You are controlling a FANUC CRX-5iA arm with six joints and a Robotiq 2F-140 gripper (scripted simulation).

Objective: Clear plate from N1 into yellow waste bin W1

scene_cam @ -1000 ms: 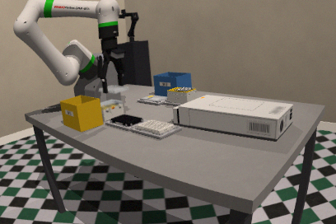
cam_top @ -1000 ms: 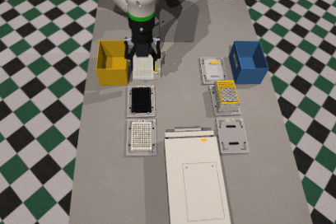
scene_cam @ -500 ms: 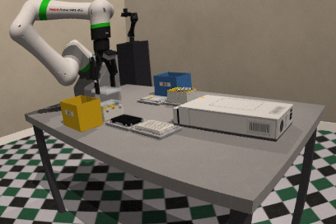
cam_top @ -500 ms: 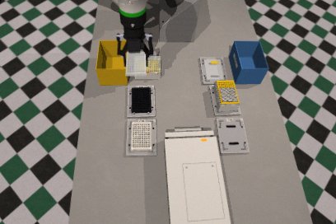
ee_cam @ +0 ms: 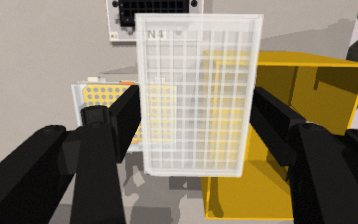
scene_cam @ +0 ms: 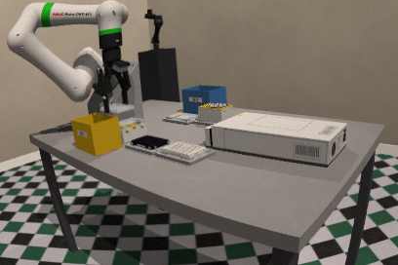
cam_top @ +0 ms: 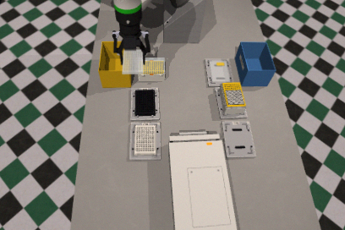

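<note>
The yellow waste bin lies 7 cm behind my hand, 8 cm to the right of it and 13 cm below it. Also, from my hand: black plate (13 cm ahead, 3 cm to the left, 15 cm below); then white plate (30 cm ahead, 2 cm to the left, 15 cm below); then clear plate (2 cm below).
</note>
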